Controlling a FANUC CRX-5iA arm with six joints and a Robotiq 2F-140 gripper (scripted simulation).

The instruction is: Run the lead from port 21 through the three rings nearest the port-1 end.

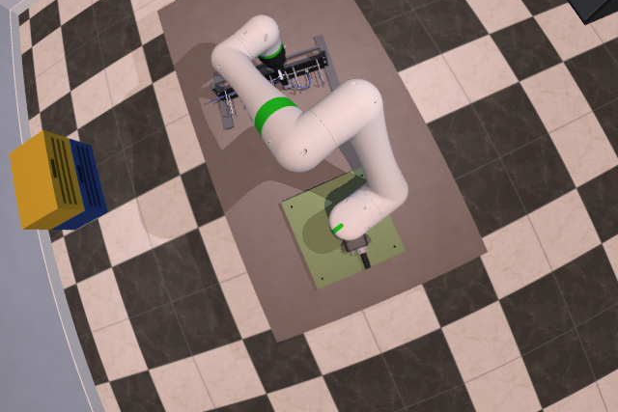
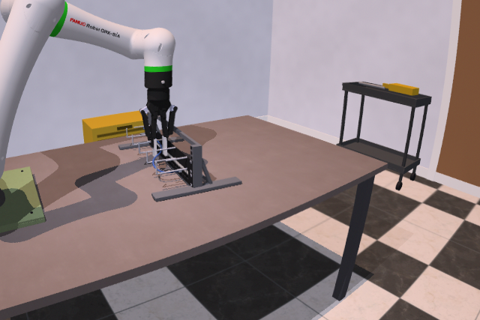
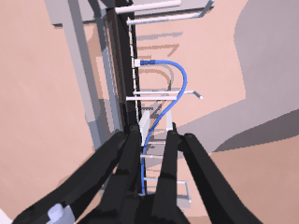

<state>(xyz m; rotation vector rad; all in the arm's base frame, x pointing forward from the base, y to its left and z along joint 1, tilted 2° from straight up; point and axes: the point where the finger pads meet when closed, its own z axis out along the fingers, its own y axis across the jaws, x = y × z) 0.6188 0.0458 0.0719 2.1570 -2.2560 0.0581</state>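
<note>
Right now my hand is 6 cm short of the black patch-panel rack, 5 cm to the right of it and 2 cm above it.
</note>
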